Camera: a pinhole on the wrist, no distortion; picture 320 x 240 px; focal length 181.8 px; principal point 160.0 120.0 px. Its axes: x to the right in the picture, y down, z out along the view. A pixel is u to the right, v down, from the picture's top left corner.
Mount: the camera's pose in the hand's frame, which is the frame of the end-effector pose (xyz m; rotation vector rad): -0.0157 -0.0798 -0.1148 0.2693 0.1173 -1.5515
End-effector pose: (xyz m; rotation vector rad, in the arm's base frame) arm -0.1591 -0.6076 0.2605 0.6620 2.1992 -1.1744
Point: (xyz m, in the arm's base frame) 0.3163 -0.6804 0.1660
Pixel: outside the picture
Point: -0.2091 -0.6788 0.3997
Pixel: 223.9 53.7
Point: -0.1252 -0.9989 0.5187
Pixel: 225.8 26.1
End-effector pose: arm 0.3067 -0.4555 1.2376 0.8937 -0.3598 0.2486
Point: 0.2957 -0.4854 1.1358
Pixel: 129.5 57.2
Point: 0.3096 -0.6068 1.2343
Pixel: 126.5 144.2
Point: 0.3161 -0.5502 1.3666
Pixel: 18.9 199.3
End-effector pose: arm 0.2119 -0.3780 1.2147 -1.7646 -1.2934 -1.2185
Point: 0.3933 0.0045 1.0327
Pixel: 70.5 140.7
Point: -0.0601 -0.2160 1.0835
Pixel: 272.7 87.9
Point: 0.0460 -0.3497 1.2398
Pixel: 285.6 201.3
